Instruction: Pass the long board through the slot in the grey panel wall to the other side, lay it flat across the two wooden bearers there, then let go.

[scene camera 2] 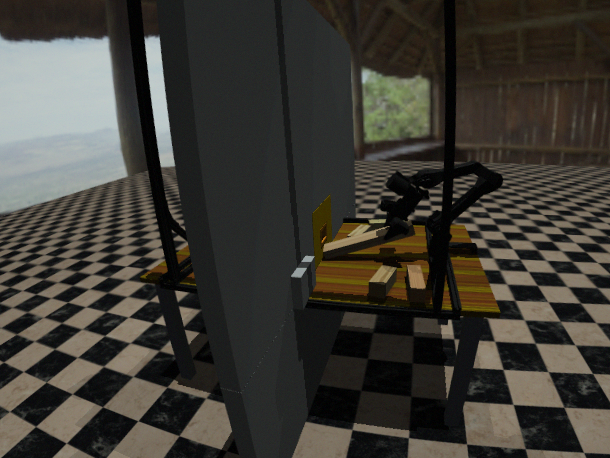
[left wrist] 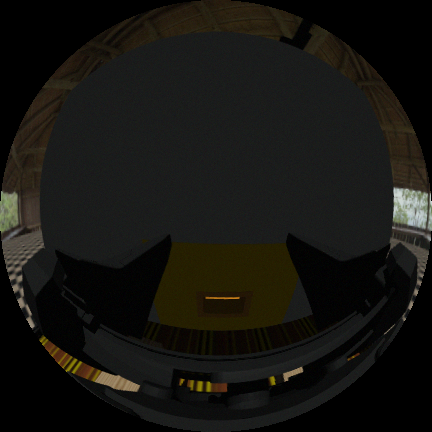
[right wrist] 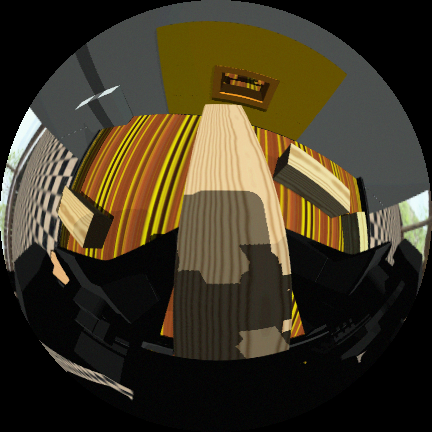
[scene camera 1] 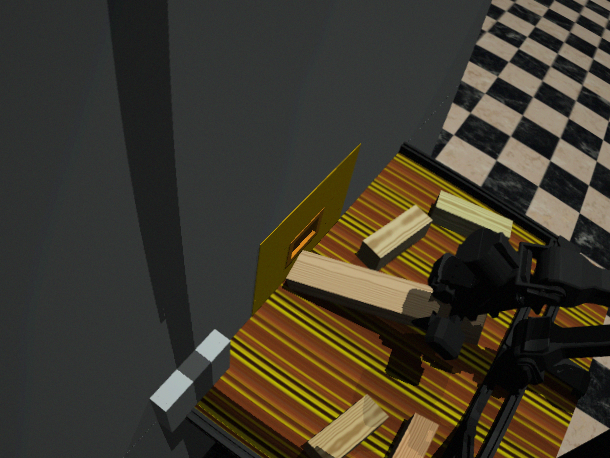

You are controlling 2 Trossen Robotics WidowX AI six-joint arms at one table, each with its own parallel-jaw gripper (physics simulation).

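Frame: origin at the left arm's base, x back, y right, z up, level; millimetres.
Seen in the pictures: left gripper, fingertip midpoint: [left wrist: 230, 239]; right gripper, fingertip midpoint: [scene camera 2: 383, 235] [right wrist: 230, 232] [scene camera 1: 419, 306]; right arm's base, link origin: [scene camera 1: 510, 374].
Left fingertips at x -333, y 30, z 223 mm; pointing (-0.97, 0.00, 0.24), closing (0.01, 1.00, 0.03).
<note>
A point is followed by its place in that frame.
The long pale board [scene camera 1: 355, 282] {x -596, y 48, z 53 mm} [scene camera 2: 355, 242] {x -610, y 72, z 54 mm} [right wrist: 225, 155] {x -645, y 43, z 67 mm} slopes down toward the grey panel wall [scene camera 1: 240, 125] {x -483, y 236, z 448 mm} [scene camera 2: 240, 150] {x -482, y 623, z 451 mm} [left wrist: 215, 150] {x -432, y 16, z 323 mm}. Its front end is close to the yellow plate [scene camera 1: 335, 190] {x -484, y -43, z 117 mm} [right wrist: 190, 65] {x -483, y 121, z 97 mm}, just below the slot [scene camera 1: 288, 257] {x -484, y 82, z 59 mm} [left wrist: 200, 304] {x -431, y -6, z 67 mm} [right wrist: 217, 82] {x -484, y 77, z 65 mm}; I cannot tell whether it touches. My right gripper [scene camera 1: 432, 305] {x -707, y 30, z 69 mm} [scene camera 2: 397, 229] [right wrist: 230, 232] {x -707, y 30, z 69 mm} is shut on the board near its rear end. My left gripper [left wrist: 230, 239] {x -333, y 30, z 223 mm} is open and empty beyond the wall, facing the slot. Pale wood [left wrist: 117, 381] [left wrist: 293, 373] {x -278, y 137, z 19 mm}, possibly the bearers, partly shows low in the left wrist view.
Loose wooden blocks lie on the striped table: one [scene camera 1: 400, 237] {x -608, y -104, z 31 mm} [right wrist: 320, 175] {x -597, y -105, z 31 mm} and another [scene camera 1: 472, 215] {x -700, y -258, z 28 mm} beyond the board, two more [scene camera 1: 347, 430] {x -724, y 261, z 28 mm} [scene camera 1: 417, 435] {x -818, y 205, z 25 mm} on its near side. A whitish block [scene camera 1: 172, 392] {x -501, y 387, z 81 mm} [scene camera 2: 300, 285] {x -510, y 415, z 56 mm} stands by the wall at the table edge.
</note>
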